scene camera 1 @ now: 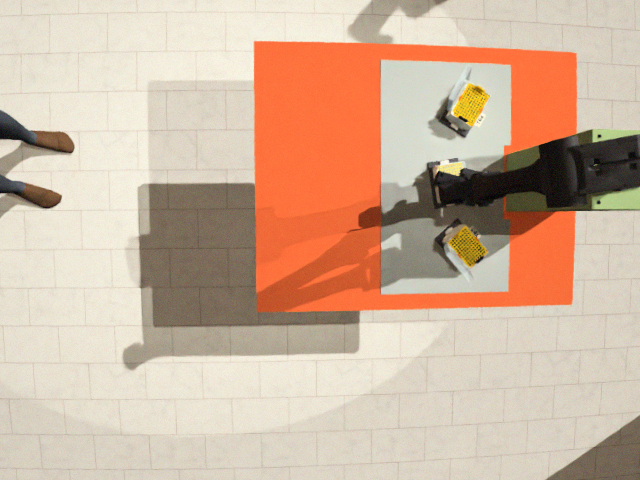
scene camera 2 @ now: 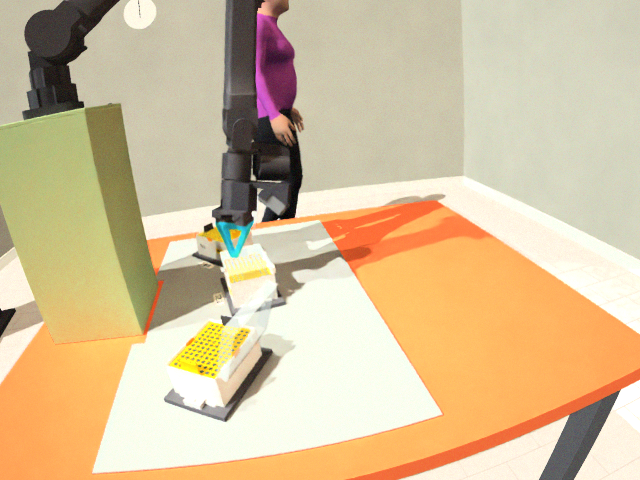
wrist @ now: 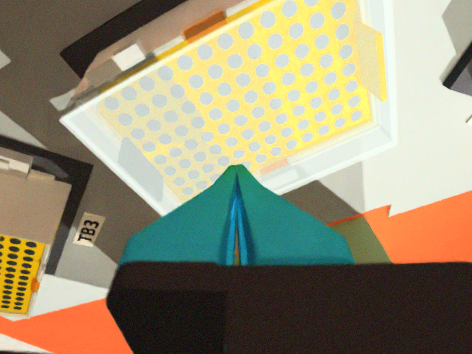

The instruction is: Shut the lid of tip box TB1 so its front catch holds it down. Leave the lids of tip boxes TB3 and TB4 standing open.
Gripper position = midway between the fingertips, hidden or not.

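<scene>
A pale grey mat (wrist: 44, 83) is visible. The gripper (wrist: 236, 176) is visible too; scene camera 2 also shows the gripper (scene camera 2: 234, 257).
</scene>
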